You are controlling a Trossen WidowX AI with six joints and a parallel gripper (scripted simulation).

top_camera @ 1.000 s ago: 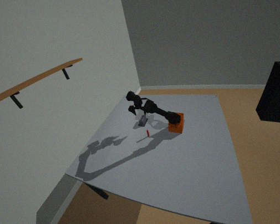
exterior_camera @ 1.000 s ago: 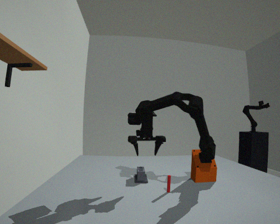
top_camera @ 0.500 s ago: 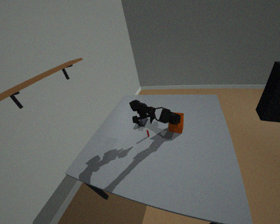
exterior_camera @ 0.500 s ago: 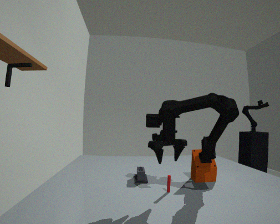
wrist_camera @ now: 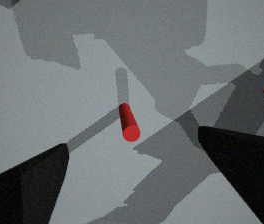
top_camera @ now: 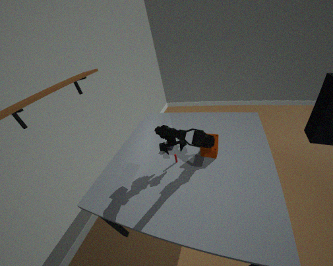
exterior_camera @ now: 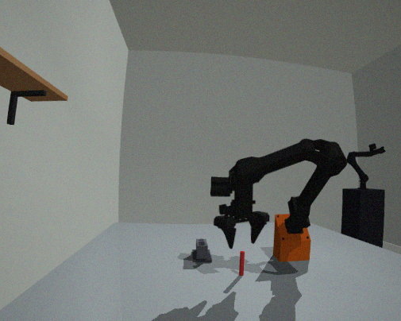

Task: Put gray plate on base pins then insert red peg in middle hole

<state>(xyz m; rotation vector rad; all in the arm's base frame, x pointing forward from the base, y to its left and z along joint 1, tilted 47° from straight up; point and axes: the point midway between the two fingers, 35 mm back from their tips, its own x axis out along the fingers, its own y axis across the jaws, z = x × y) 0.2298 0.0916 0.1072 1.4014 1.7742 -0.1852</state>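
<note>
Now: gripper tip 60 mm above the red peg. The rest, counted from my gripper tip: gray plate: 170 mm to the right, 130 mm ahead, 50 mm below.
</note>
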